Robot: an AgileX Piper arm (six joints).
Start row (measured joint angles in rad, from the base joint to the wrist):
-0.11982 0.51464 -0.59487 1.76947 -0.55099 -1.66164
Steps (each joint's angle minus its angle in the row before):
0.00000 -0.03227 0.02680 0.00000 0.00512 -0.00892
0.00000 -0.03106 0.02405 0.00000 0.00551 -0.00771
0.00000 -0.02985 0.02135 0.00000 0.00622 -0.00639
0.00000 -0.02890 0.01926 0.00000 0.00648 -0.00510
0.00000 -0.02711 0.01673 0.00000 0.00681 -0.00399
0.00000 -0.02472 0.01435 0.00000 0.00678 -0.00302
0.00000 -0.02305 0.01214 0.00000 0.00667 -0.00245
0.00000 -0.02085 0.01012 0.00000 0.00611 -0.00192
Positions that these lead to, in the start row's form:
-0.11982 0.48237 -0.56807 1.76947 -0.54587 -1.67056
-0.11982 0.45131 -0.54402 1.76947 -0.54036 -1.67827
-0.11982 0.42146 -0.52267 1.76947 -0.53414 -1.68466
-0.11982 0.39256 -0.50341 1.76947 -0.52766 -1.68976
-0.11982 0.36545 -0.48668 1.76947 -0.52085 -1.69375
-0.11982 0.34073 -0.47233 1.76947 -0.51407 -1.69677
-0.11982 0.31768 -0.46019 1.76947 -0.50740 -1.69922
-0.11982 0.29683 -0.45007 1.76947 -0.50129 -1.70114

